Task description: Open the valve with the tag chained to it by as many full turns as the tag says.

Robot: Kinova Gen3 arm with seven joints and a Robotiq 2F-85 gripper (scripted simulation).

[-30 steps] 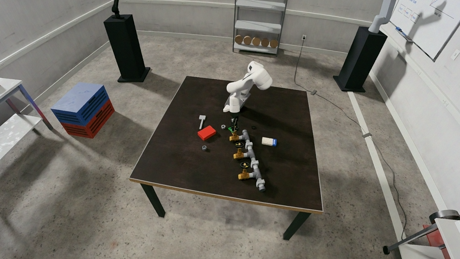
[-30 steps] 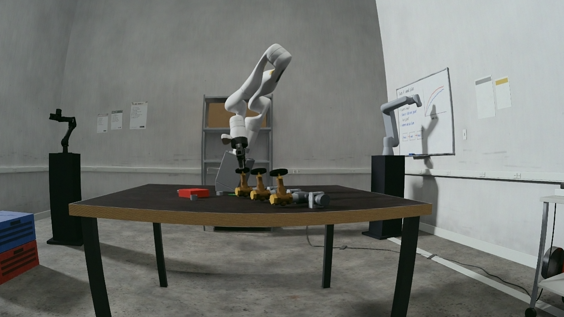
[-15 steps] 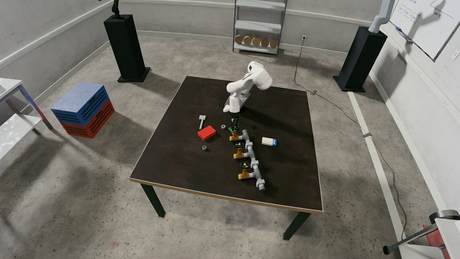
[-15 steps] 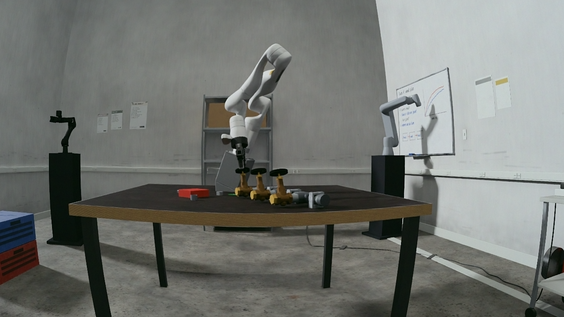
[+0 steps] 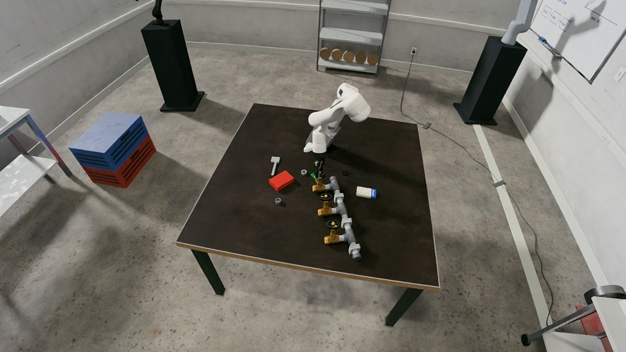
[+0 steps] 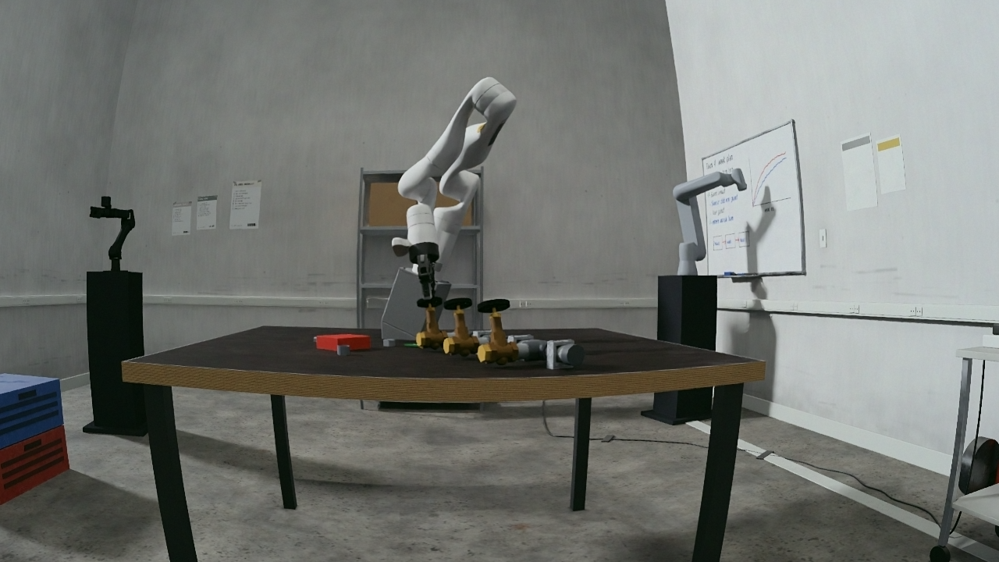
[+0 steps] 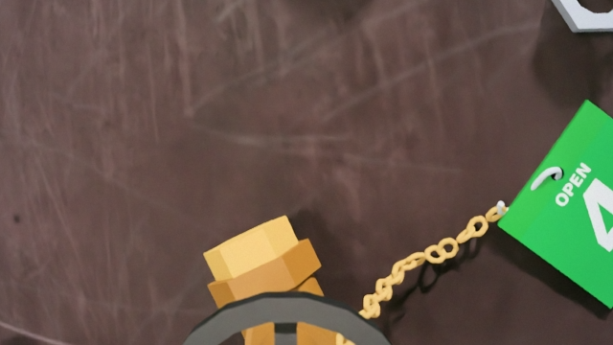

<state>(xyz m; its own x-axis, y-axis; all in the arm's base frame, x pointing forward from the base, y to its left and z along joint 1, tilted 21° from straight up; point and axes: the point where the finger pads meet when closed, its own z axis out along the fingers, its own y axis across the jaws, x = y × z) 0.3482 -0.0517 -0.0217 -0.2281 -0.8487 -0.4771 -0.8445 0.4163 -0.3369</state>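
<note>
Right now my hand is 11 cm above the green tag, 9 cm past it and 2 cm to the left of it. Also, from my hand: white-and-blue box (27 cm to the left, 11 cm below, 4 cm ahead); then red block (22 cm to the right, 10 cm below, 3 cm behind); then small grey ring (22 cm to the right, 12 cm ahead, 11 cm below).
</note>
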